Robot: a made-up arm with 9 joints. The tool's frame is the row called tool.
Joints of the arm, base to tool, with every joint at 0 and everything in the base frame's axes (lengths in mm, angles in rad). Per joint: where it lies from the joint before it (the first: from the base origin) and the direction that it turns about. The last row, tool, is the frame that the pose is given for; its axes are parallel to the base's.
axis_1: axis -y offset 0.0 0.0 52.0
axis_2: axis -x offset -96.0 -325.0 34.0
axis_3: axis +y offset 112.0 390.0 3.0
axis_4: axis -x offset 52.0 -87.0 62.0
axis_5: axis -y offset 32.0 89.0 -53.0
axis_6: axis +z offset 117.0 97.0 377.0
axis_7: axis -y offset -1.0 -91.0 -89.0
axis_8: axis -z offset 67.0 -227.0 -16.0
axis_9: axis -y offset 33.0 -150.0 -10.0
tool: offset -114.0 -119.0 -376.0
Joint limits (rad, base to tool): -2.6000..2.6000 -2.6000..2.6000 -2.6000..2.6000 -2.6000..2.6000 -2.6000..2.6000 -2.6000..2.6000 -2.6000..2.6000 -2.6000..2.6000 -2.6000..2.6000
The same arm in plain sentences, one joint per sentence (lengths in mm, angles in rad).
The arm has nine revolute joints in a row. What follows holds with every joint at zero, and every direction is one of the base frame's. The first joint sits 52 mm along +z from the base frame's origin and turns about -y, from -2.6 to 2.6 rad. The second joint sits 96 mm along -x and 325 mm along -y and 34 mm along +z from the first joint and turns about -x, from -2.6 to 2.6 rad. The third joint sits 112 mm along +x and 390 mm along +y and 3 mm along +z from the second joint and turns about +y, from -2.6 to 2.6 rad. The fourth joint sits 52 mm along +x and 87 mm along -y and 62 mm along +z from the third joint and turns about -x, from -2.6 to 2.6 rad. The fifth joint sits 32 mm along +x and 89 mm along +y and 53 mm along -z from the fourth joint and turns about -y, from -2.6 to 2.6 rad. The sixth joint sits 117 mm along +x and 97 mm along +y and 377 mm along +z from the fifth joint and turns about +z, from -2.6 to 2.6 rad. The seventh joint sits 1 mm along -x and 91 mm along -y and 89 mm along -z from the sixth joint and turns about -y, from -2.6 to 2.6 rad. The eighth joint sits 67 mm along +x and 227 mm along -y and 16 mm along -z from the seventh joint and turns about -z, from -2.6 to 2.6 rad. The ninth joint sits 33 mm along +x and 150 mm along -y and 10 mm along -z from the eighth joint and turns about -y, from -2.6 to 2.6 rad. The tool frame, which is the frame that the pose is given for, sits 114 mm along -x and 119 mm along -y and 376 mm along -z from the ninth joint; its axes are parallel to the base frame's.
